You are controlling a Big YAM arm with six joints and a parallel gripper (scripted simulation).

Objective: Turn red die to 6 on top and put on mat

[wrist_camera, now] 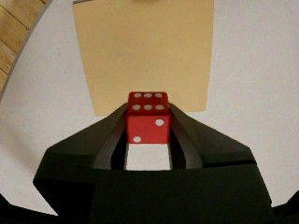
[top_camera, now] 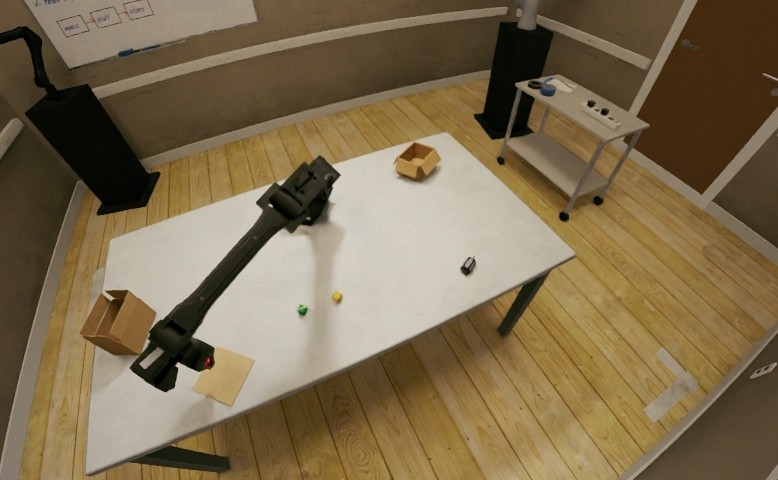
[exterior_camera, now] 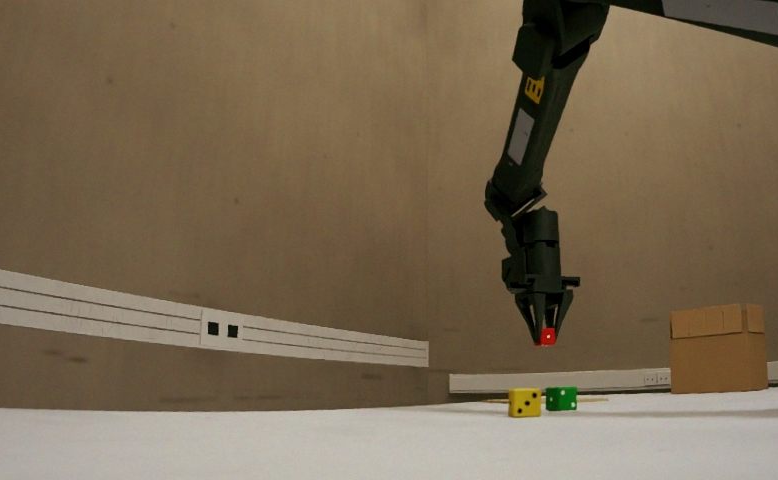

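Now: the tan mat 10 cm below my hand. The rest, counted from my hand: red die (right at my hand); then green die (25 cm to the left, 16 cm behind, 9 cm below); then cardboard box (33 cm to the right, 18 cm behind, 3 cm below).
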